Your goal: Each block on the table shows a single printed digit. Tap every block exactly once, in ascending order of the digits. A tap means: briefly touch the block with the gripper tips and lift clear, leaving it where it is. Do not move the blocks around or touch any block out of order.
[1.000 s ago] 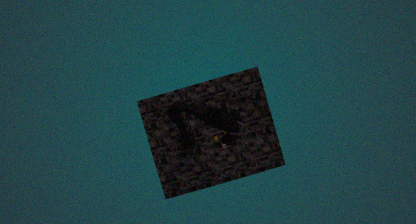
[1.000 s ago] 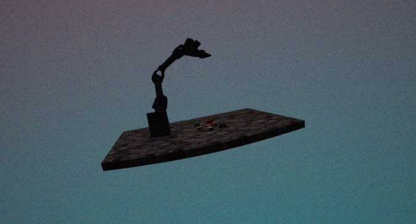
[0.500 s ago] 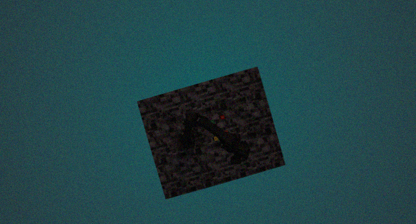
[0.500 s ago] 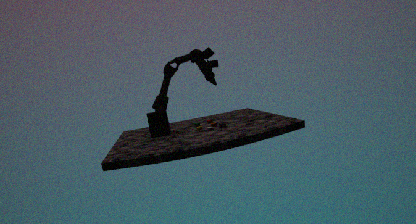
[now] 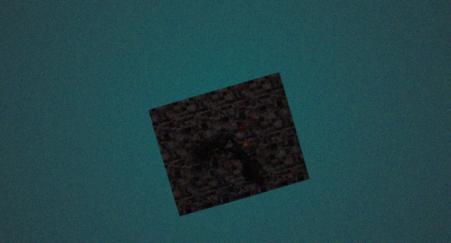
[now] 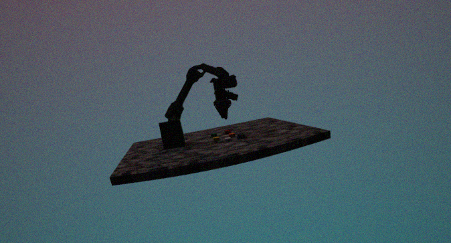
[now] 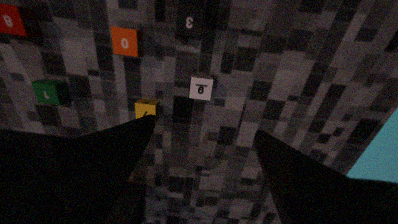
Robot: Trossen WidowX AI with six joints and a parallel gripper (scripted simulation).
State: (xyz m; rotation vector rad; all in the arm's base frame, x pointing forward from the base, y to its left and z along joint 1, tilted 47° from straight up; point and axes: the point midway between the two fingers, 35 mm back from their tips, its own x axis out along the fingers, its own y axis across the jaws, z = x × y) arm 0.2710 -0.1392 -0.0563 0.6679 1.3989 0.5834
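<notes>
My gripper tip is 120 mm above the orange block, 110 mm to the right of it and 50 mm short of it. Also, from my gripper tip: yellow block (120 mm below, 90 mm to the left, 50 mm behind); black block (120 mm below, 80 mm ahead, 30 mm to the left); white block (120 mm below).
</notes>
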